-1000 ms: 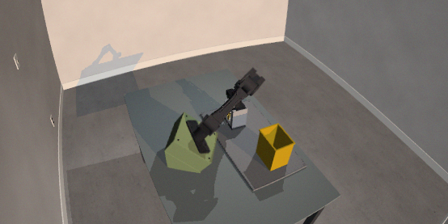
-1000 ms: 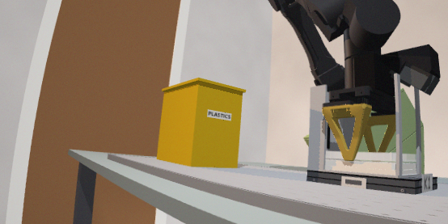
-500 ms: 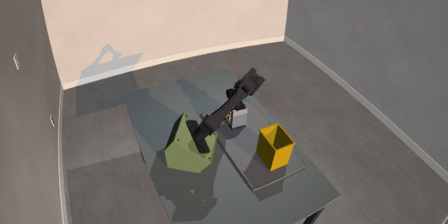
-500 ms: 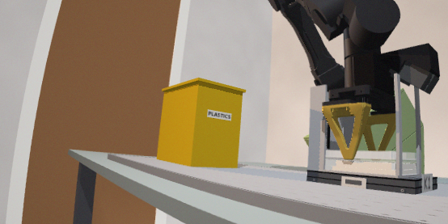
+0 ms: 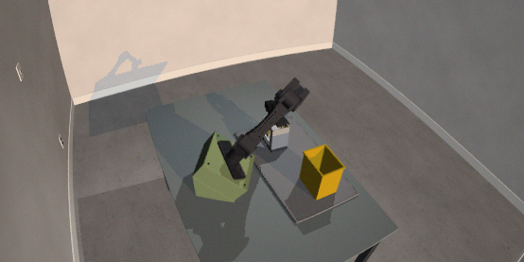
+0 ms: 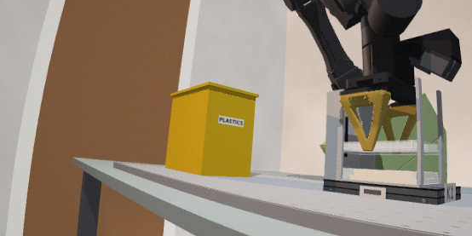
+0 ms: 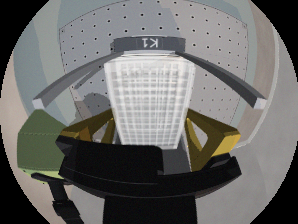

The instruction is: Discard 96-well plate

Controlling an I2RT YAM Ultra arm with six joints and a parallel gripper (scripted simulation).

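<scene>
The yellow plastics bin W1 is 3 cm behind my hand, 38 cm to the right of it and 2 cm above it.
</scene>
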